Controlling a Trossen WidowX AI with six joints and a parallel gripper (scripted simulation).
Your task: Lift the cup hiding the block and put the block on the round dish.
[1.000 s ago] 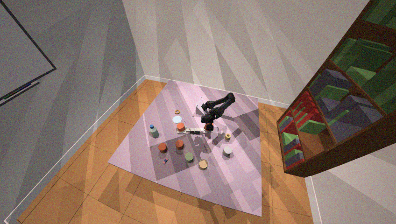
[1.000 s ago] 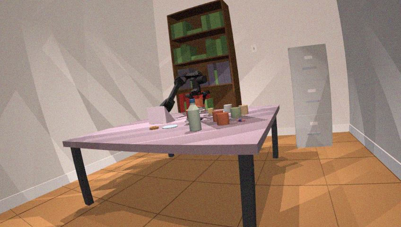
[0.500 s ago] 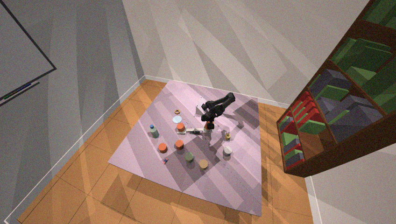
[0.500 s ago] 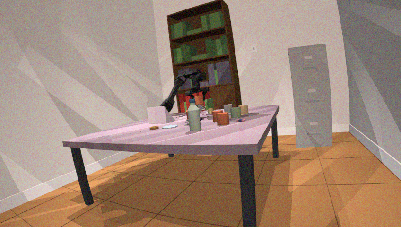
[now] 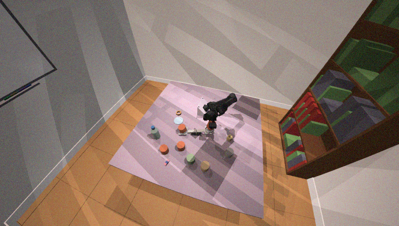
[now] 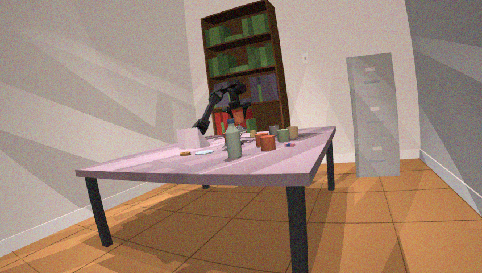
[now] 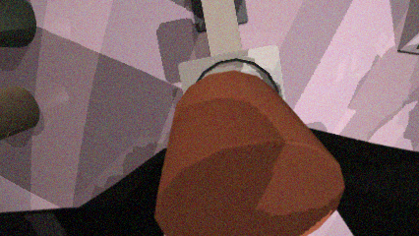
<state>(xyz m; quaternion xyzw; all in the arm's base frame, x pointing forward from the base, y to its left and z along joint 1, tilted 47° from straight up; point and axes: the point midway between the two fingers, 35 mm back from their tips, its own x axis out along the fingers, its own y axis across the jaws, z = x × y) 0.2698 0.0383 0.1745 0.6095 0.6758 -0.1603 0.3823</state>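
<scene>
My gripper tip is 1 cm to the left of the grey block and 5 cm above it. From my gripper tip the other things lie so: grey cup: 15 cm ahead, 23 cm to the left, 10 cm below; then small balance: 4 cm ahead, 13 cm to the right, 10 cm below; then green cup: 30 cm ahead, 7 cm to the right, 10 cm below.
</scene>
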